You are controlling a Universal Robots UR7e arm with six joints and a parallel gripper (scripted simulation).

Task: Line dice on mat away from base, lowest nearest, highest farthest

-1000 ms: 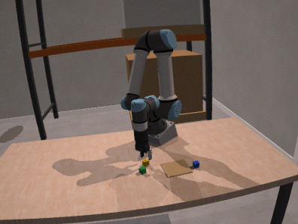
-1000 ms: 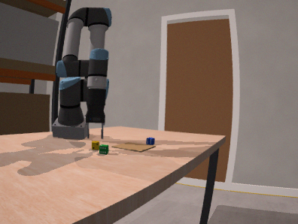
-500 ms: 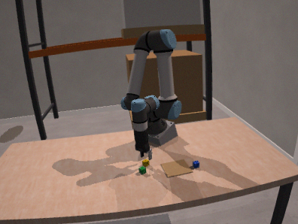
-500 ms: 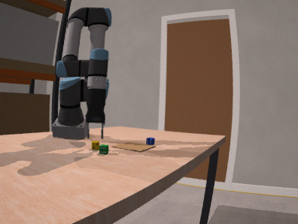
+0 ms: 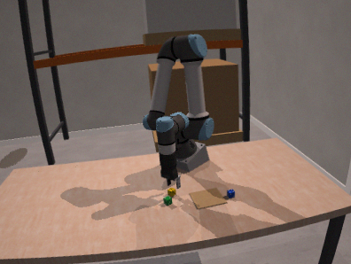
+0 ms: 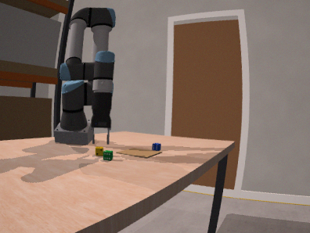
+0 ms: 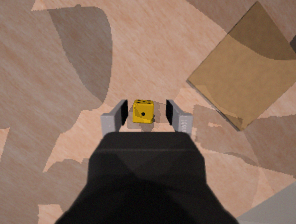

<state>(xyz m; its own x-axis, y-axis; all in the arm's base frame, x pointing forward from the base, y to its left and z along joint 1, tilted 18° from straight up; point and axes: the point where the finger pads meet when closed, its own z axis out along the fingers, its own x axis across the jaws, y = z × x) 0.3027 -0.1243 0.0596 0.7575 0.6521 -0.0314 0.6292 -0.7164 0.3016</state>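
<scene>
My gripper is now 4 cm above the yellow die and 1 cm to the left of it. The rest, counted from my hand: tan mat: 14 cm to the left, 10 cm ahead, 6 cm below; then green die: 7 cm ahead, 5 cm to the right, 4 cm below; then blue die: 24 cm to the left, 12 cm ahead, 4 cm below.
</scene>
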